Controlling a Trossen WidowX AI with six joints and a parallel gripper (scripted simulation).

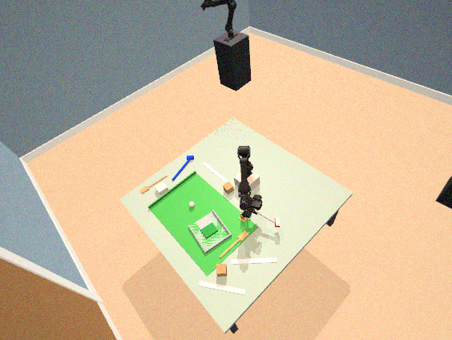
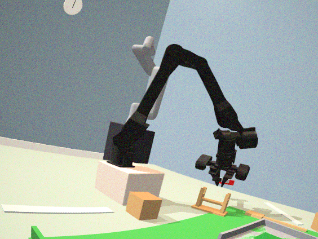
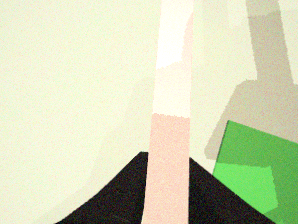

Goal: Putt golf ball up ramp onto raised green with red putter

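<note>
My gripper tip is 10 mm past the red putter, 40 mm to the right of it and 20 mm below it. Also, from my gripper tip: white golf ball: 250 mm ahead, 450 mm to the right, 50 mm below; green mat: 270 mm ahead, 330 mm to the right, 80 mm below; wooden stand: 30 mm ahead, 90 mm to the right, 40 mm below.
</note>
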